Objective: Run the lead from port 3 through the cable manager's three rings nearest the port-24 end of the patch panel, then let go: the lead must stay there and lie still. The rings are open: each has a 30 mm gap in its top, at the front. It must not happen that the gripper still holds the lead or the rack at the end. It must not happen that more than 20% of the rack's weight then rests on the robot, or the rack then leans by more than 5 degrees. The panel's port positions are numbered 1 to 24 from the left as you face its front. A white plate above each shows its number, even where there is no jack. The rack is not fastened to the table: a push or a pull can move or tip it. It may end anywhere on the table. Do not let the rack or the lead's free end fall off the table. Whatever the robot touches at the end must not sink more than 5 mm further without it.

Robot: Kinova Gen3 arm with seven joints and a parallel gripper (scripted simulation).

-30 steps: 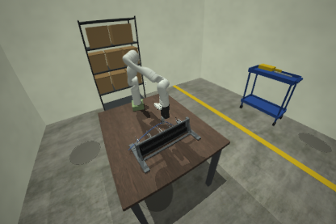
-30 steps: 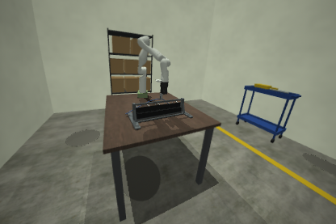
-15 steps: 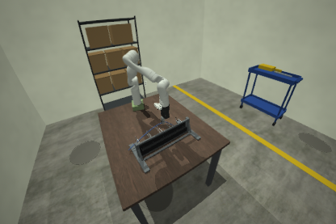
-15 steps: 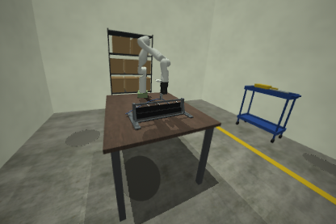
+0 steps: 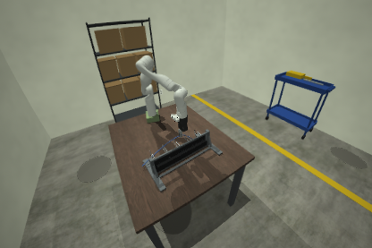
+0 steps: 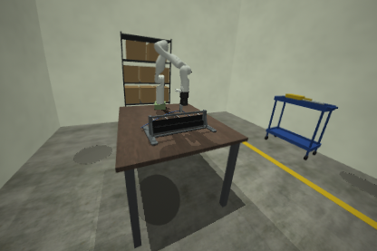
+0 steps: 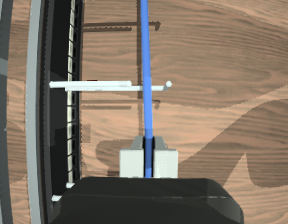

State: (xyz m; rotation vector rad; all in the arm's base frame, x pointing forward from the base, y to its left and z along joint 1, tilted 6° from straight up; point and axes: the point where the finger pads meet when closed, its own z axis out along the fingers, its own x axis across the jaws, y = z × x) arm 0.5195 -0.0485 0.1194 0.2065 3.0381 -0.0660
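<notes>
Now: the patch-panel rack 9 cm ahead of my hand, 6 cm to the right of it and 6 cm below it.
</notes>
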